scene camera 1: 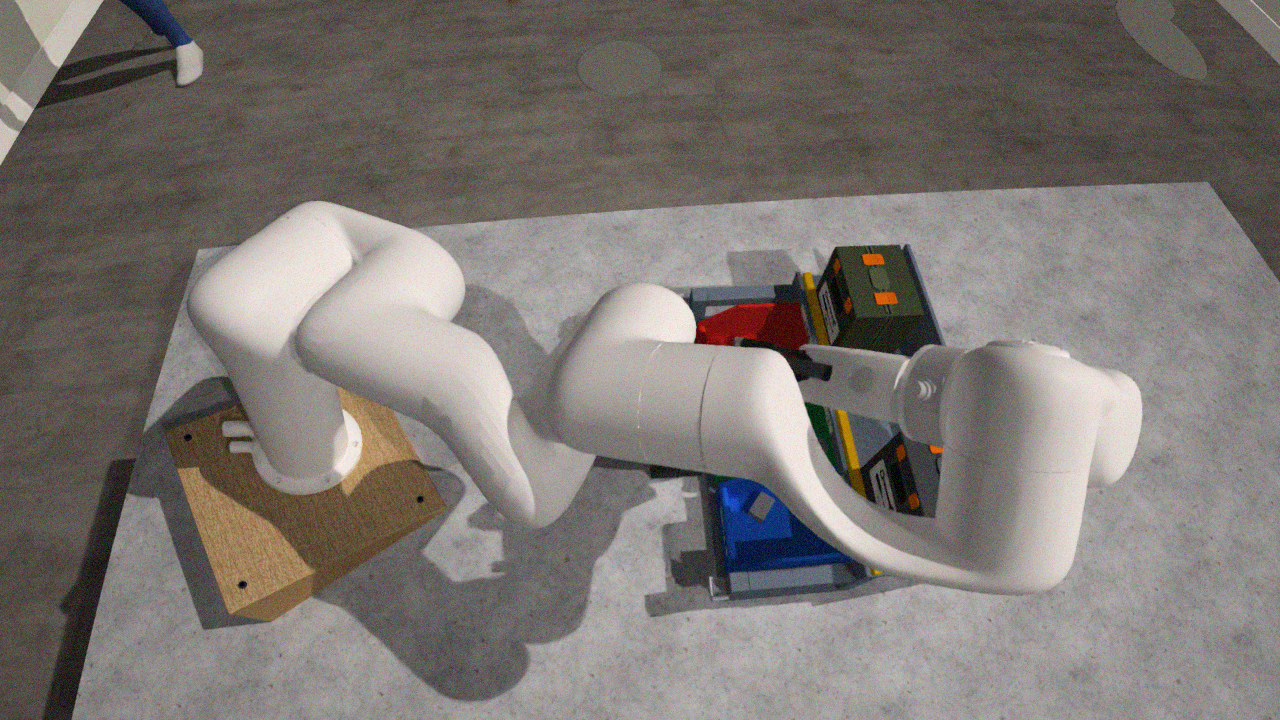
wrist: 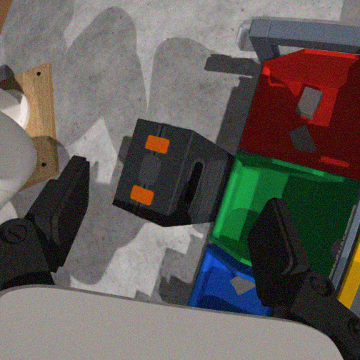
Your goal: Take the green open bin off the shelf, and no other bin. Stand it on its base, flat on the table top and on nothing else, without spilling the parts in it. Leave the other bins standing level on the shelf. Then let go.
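Frame: origin at the arm's base, x ahead, y left, z up, level; metres.
Seen in the pictures: arm's base, link origin: (scene camera 1: pixel 309 448).
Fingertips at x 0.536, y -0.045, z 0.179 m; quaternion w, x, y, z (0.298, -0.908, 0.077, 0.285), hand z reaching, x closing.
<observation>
Pixels of each thing's top centre, then the offset from my fingertips to it. "pt": a spot on its surface instead. Level surfaces: height alone.
- green bin, top centre: (scene camera 1: pixel 787 418) dz -0.142, dx +0.046, dy -0.005 m
- shelf, surface spot: (scene camera 1: pixel 787 582) pt dz -0.138, dx +0.000, dy -0.187 m
- red bin, top centre: (scene camera 1: pixel 772 337) dz -0.142, dx +0.054, dy +0.107 m
- blue bin, top centre: (scene camera 1: pixel 806 511) dz -0.142, dx +0.039, dy -0.117 m
- dark case, surface spot: (scene camera 1: pixel 905 483) pt dz -0.017, dx +0.098, dy -0.131 m
- yellow strip, top centre: (scene camera 1: pixel 840 404) dz -0.111, dx +0.101, dy -0.008 m
- table top, surface height: dz -0.223 m
The green bin (scene camera 1: pixel 819 427) (wrist: pixel 320 215) sits in the shelf (scene camera 1: pixel 787 582) (wrist: pixel 310 32) between the red bin (scene camera 1: pixel 760 320) (wrist: pixel 272 117) and the blue bin (scene camera 1: pixel 774 548) (wrist: pixel 212 282). The arm covers most of it in the scene view. A round grey part shows at its right side in the wrist view. My gripper (wrist: pixel 176 200) is open and empty. Its fingers stand on either side of a dark case (wrist: pixel 175 175) in the wrist view, the right finger over the green bin. In the scene view its fingertips are hidden behind the arm.
The dark case stands close against the green bin's front edge. An olive case (scene camera 1: pixel 877 304) and another dark case (scene camera 1: pixel 905 483) stand behind the yellow strip (scene camera 1: pixel 850 452) (wrist: pixel 351 280). The wooden base board (scene camera 1: pixel 358 537) (wrist: pixel 47 120) lies at the left on the table top (scene camera 1: pixel 1118 644).
</observation>
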